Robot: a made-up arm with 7 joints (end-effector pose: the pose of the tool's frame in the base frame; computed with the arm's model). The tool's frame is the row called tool. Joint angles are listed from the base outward.
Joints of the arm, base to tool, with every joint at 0 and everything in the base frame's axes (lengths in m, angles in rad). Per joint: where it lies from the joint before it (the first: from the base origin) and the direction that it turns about. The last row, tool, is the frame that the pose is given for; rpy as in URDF.
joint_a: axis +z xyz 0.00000 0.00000 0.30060
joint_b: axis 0 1 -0.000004 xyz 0.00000 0.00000 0.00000
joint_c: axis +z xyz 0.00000 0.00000 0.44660
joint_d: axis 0 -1 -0.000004 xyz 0.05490 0.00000 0.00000
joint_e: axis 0 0.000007 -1 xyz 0.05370 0.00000 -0.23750
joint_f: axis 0 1 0.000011 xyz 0.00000 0.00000 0.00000
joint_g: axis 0 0.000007 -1 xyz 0.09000 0.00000 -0.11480
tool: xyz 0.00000 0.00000 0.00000 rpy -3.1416 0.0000 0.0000
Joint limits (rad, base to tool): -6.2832..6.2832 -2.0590..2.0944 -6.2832..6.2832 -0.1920..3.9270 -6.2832..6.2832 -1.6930..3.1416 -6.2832..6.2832
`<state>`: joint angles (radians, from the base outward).
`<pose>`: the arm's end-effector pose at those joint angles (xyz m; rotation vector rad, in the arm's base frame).
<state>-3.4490 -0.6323 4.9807 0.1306 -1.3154 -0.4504 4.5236</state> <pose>0.0012 0.1467 0.5292 1.5590 -1.7529 -1.3485</pose>
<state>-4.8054 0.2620 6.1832 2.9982 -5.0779 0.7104 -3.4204</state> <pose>0.0251 0.2718 1.0901 -1.0365 0.6051 2.2196</pose>
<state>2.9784 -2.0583 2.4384 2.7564 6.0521 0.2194 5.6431</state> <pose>0.6828 -0.1584 -0.1560 1.9943 1.3467 0.1638</pose>
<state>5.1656 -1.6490 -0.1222 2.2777 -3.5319 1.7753 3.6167</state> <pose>-0.3190 0.7201 0.4156 -1.5854 1.8869 0.5319</pose>
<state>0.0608 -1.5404 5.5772 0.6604 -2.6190 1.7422 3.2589</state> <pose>-0.2799 -0.3086 0.5523 -1.2167 -1.6424 2.3393</pose>
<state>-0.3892 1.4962 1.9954 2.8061 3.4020 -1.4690 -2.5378</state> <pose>0.5780 -0.0845 0.4419 -0.9031 0.2162 0.3450</pose>
